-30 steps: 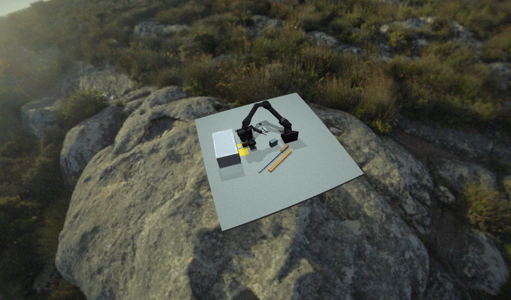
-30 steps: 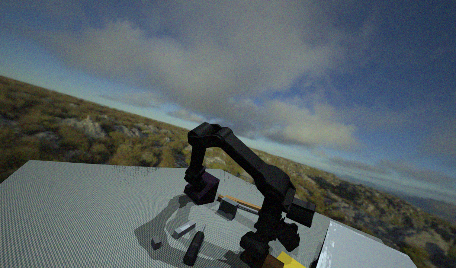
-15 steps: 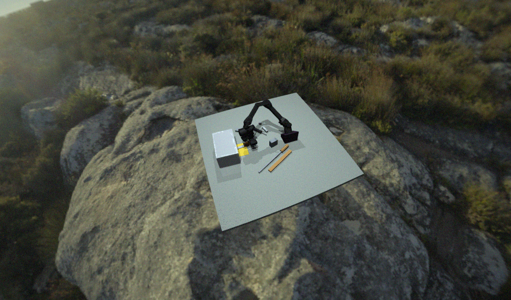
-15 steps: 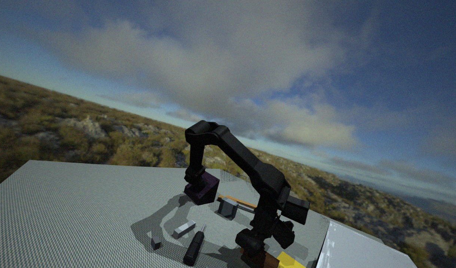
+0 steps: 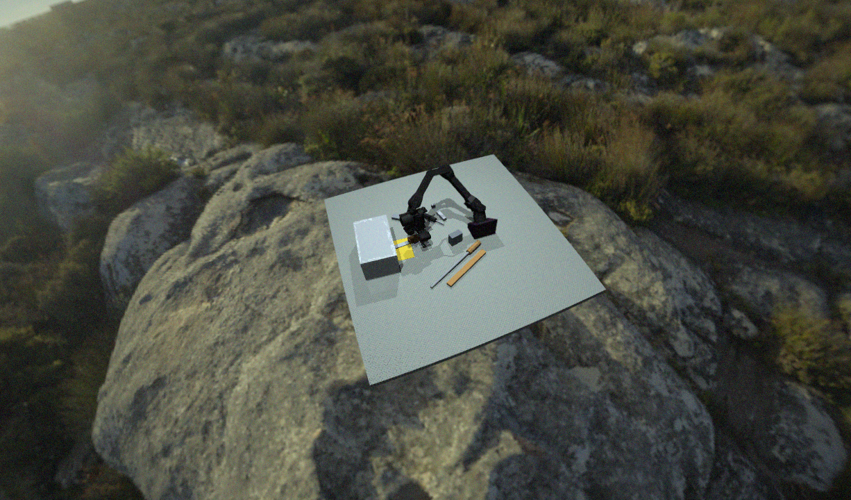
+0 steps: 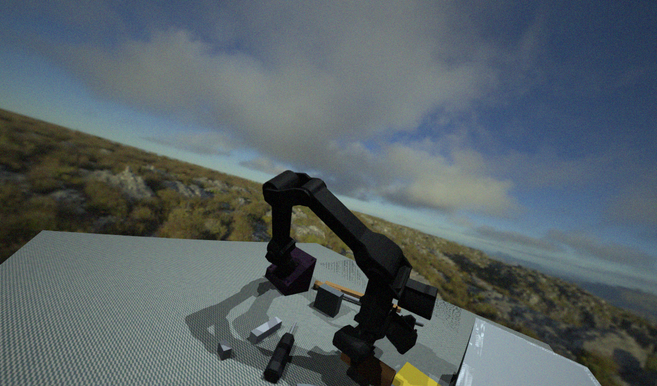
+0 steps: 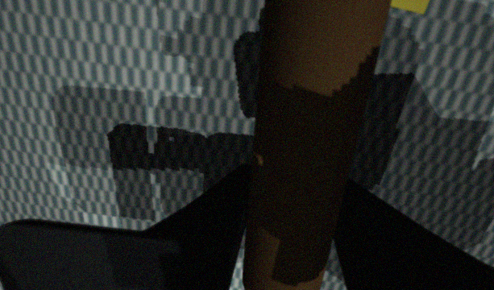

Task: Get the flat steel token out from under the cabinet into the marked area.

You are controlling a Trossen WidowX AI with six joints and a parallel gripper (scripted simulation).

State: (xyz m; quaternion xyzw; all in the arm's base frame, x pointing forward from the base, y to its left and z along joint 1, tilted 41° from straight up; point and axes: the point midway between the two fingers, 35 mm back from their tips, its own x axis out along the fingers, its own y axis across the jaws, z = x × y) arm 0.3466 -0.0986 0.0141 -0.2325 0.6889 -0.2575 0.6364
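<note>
Now: gripper tip 18 cm past the grey bar and 11 cm to the left of it. The rest, counted from my gripper tip: grey block 17 cm behind, 11 cm to the left, 3 cm above; then small grey cube 18 cm behind, 21 cm to the right; then wooden stick 14 cm behind, 30 cm to the left.
</note>
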